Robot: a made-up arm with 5 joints.
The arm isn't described. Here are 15 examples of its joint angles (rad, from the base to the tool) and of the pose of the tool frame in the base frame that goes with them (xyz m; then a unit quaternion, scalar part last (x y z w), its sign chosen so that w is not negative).
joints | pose
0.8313 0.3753 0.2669 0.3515 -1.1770 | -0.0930 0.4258 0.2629 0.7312 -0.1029 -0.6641 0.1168
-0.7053 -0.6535 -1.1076 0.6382 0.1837 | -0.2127 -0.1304 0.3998 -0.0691 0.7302 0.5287 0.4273
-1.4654 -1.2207 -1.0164 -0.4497 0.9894 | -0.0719 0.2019 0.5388 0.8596 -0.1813 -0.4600 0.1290
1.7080 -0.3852 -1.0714 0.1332 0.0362 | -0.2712 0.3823 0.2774 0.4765 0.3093 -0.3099 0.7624
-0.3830 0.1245 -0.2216 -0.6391 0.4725 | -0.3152 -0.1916 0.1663 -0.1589 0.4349 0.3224 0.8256
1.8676 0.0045 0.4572 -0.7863 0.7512 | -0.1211 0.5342 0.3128 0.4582 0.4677 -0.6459 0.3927
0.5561 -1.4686 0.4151 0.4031 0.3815 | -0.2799 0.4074 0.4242 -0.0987 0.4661 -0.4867 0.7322
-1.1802 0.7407 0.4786 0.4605 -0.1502 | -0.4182 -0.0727 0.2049 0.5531 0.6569 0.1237 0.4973
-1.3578 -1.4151 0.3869 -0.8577 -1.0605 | -0.2109 -0.1581 0.4588 -0.2871 -0.5105 0.0908 0.8055
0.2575 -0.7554 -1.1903 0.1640 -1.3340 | -0.4083 0.2115 0.3844 0.2233 0.4357 -0.3541 0.7968
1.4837 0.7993 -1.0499 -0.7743 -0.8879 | -0.0519 0.2888 -0.1403 0.3487 -0.3853 -0.5214 0.6768
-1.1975 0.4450 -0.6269 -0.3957 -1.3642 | -0.3074 -0.0910 0.0259 0.4262 0.4336 0.1790 0.7735
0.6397 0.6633 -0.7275 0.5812 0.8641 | -0.2742 0.2679 -0.0359 0.3861 -0.0253 0.5204 0.7612
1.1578 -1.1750 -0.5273 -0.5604 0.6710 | -0.1762 0.1724 0.6277 -0.0990 0.8692 -0.1267 0.4675
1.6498 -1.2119 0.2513 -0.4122 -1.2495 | -0.0463 0.3921 0.3153 -0.2999 0.0383 -0.9429 0.1398
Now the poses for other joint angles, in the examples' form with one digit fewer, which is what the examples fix.
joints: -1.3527 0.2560 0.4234 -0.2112 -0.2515
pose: -0.300 -0.216 0.150 0.108 0.507 0.206 0.830
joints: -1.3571 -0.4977 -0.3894 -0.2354 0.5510
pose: 0.028 -0.150 0.375 -0.499 0.345 0.651 0.457
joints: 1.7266 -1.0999 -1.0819 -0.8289 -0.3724
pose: -0.253 0.204 0.525 -0.003 0.622 -0.438 0.649
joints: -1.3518 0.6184 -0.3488 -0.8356 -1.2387
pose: -0.253 -0.105 -0.069 0.373 0.312 0.203 0.850
